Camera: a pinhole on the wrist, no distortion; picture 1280 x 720 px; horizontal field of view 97.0 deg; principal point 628.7 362.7 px. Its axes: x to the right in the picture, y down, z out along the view. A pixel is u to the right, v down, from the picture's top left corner.
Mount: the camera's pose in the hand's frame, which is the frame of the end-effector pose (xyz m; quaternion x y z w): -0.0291 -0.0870 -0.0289 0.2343 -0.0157 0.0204 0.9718
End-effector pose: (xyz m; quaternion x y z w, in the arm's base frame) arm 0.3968 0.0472 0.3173 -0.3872 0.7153 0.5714 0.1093
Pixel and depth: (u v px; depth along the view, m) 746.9 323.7 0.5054
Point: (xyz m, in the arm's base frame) 0.4684 0.3711 -0.1081
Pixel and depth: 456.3 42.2 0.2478
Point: 0.6529 0.1885 0.0989
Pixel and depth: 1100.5 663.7 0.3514
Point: 0.1694 0.2810 -0.0062
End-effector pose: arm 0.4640 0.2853 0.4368 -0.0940 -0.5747 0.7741 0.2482
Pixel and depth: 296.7 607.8 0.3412
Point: 0.5614 -0.0903 0.6205
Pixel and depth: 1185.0 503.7 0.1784
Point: 0.3100 0.2485 0.6223
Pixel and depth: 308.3 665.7 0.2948
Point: 0.5391 -0.0507 0.5846
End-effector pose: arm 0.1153 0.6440 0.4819 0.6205 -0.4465 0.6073 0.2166
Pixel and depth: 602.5 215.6 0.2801
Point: 0.4546 0.6476 0.4848
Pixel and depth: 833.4 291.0 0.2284
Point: 0.3757 0.6048 0.5600
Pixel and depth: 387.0 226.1 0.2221
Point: 0.4065 0.6880 0.4043
